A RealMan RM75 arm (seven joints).
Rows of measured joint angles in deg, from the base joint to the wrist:
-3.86 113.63 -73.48 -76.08 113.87 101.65 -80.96
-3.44 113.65 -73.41 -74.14 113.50 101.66 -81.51
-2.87 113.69 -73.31 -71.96 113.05 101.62 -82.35
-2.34 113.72 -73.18 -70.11 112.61 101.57 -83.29
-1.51 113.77 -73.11 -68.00 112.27 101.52 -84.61
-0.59 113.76 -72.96 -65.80 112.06 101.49 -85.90
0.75 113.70 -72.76 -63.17 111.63 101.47 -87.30
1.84 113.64 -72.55 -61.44 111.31 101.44 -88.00
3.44 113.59 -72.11 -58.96 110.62 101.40 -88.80
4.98 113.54 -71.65 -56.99 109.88 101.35 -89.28
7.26 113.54 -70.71 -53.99 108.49 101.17 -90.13
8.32 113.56 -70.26 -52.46 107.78 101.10 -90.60
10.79 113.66 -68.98 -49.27 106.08 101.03 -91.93
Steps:
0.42 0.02 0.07 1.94 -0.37 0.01 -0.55
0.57 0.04 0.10 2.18 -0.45 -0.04 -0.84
0.53 0.03 0.13 1.85 -0.44 -0.05 -0.94
0.83 0.05 0.07 2.11 -0.34 -0.05 -1.32
0.92 -0.01 0.15 2.20 -0.21 -0.03 -1.29
1.34 -0.06 0.20 2.63 -0.43 -0.02 -1.40
1.09 -0.06 0.21 1.73 -0.32 -0.03 -0.70
1.60 -0.05 0.44 2.48 -0.69 -0.04 -0.80
1.54 -0.05 0.46 1.97 -0.74 -0.05 -0.48
2.28 0.00 0.94 3.00 -1.39 -0.18 -0.85
1.06 0.02 0.45 1.53 -0.71 -0.07 -0.47
2.47 0.10 1.28 3.19 -1.70 -0.07 -1.33

